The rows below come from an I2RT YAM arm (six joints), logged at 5 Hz.
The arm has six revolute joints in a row. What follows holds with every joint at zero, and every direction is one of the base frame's. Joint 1 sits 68 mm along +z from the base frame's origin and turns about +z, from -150 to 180 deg. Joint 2 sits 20 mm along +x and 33.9 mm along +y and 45.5 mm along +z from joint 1 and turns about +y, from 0 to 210 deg. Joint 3 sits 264 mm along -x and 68.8 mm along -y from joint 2 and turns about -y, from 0 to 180 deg. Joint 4 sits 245 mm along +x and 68.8 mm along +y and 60 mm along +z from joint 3 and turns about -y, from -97 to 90 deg. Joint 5 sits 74 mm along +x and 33.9 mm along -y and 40.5 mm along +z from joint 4 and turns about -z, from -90 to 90 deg. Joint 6 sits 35.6 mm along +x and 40.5 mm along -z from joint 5 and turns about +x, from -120 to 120 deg. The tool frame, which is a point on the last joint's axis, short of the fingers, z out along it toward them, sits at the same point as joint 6; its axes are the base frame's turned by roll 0, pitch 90 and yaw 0 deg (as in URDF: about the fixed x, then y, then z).
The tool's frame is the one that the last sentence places.
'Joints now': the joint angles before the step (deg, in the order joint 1, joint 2, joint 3, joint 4, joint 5, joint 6). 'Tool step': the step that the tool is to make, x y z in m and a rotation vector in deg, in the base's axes. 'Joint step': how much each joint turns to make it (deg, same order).
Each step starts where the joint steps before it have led.
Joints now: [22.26, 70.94, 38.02, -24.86, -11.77, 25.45]
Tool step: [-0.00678, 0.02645, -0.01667, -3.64, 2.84, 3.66]
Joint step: [7.11, 4.43, -0.11, 0.74, 3.50, 1.97]
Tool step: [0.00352, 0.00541, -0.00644, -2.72, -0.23, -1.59]
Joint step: [1.22, 2.47, 0.48, 0.98, 3.50, 1.33]
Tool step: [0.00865, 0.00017, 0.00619, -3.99, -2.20, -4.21]
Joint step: [-0.13, 1.14, 2.47, -1.41, 5.92, 1.53]
